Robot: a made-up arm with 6 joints.
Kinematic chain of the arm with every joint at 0, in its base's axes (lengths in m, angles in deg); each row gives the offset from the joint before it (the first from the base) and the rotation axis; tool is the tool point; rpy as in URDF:
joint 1: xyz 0 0 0.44 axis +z
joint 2: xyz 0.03 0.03 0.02 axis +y
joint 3: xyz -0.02 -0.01 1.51 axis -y
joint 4: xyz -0.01 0.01 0 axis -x
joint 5: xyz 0.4 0 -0.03 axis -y
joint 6: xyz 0.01 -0.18 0 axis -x
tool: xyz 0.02 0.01 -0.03 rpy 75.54 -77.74 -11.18
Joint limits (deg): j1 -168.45..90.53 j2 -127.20..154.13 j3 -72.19..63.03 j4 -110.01..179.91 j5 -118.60..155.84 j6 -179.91..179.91
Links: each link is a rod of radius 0.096 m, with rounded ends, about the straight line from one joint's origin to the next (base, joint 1, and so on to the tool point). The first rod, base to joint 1, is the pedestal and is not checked.
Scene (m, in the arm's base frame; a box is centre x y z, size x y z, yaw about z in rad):
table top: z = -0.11
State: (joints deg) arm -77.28 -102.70 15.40 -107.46 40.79 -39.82
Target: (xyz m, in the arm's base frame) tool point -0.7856 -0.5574 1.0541
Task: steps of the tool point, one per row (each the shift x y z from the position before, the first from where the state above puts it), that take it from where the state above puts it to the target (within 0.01 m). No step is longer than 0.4 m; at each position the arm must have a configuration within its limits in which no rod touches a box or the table.
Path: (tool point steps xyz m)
1: -0.3424 -0.1656 0.1115
2: -0.2717 -0.2432 0.0966
3: -0.1866 -0.2936 0.0817
4: -0.0965 -0.3153 0.0671
5: -0.0107 -0.3114 0.0536
6: 0.0647 -0.2860 0.0415
7: 0.1254 -0.2459 0.0313
8: 0.1705 -0.1962 0.0232

